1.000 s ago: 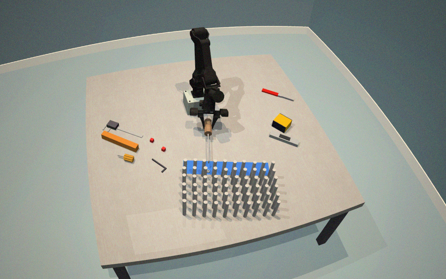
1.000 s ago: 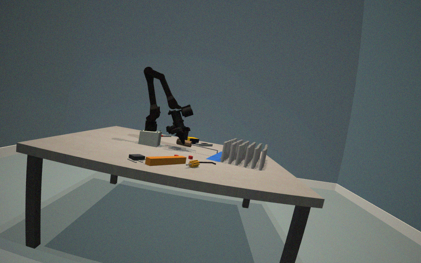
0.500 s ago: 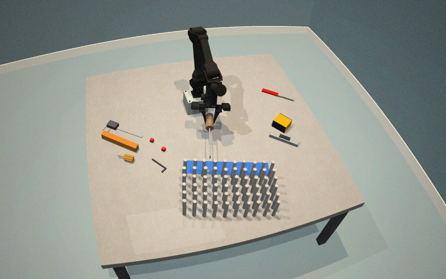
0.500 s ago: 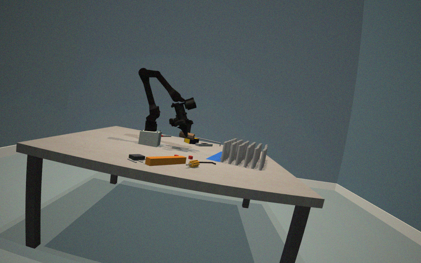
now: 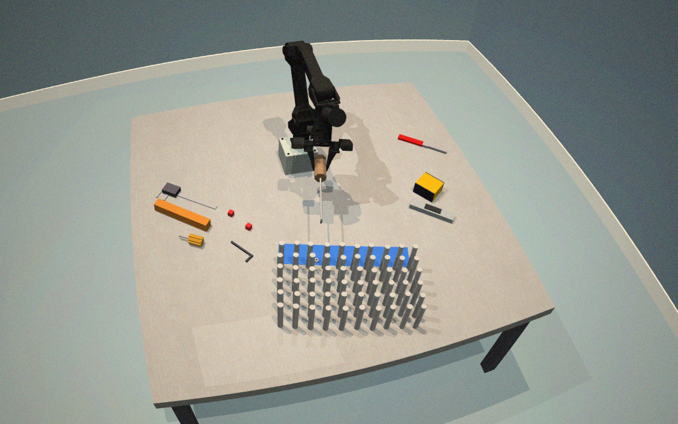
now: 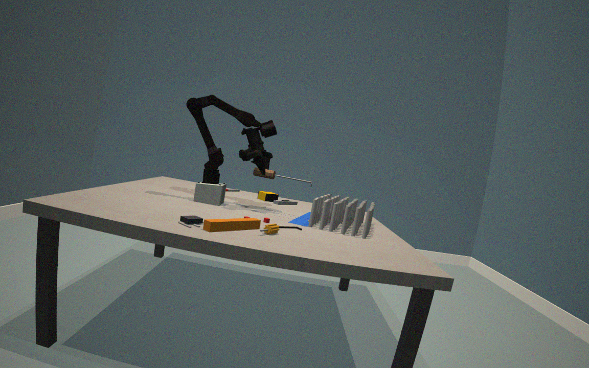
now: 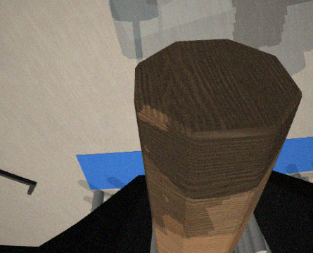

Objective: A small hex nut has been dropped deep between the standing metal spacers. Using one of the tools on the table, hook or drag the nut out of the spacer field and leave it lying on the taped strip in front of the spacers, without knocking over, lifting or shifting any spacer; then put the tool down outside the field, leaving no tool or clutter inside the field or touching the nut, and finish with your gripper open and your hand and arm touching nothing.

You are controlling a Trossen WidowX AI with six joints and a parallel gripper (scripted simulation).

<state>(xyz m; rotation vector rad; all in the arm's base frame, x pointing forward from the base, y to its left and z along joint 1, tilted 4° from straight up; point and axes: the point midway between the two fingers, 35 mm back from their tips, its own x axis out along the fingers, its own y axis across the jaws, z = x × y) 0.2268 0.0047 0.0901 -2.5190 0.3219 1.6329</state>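
Now: the red-handled tool 24 cm behind my gripper tip, 50 cm to the left of it and 15 cm below it. The rest, counted from my gripper tip: blue taped strip (22 cm ahead, 3 cm to the left, 16 cm below); then hex nut (22 cm ahead, 6 cm to the right, 16 cm below); then black hex key (15 cm ahead, 27 cm to the right, 16 cm below).
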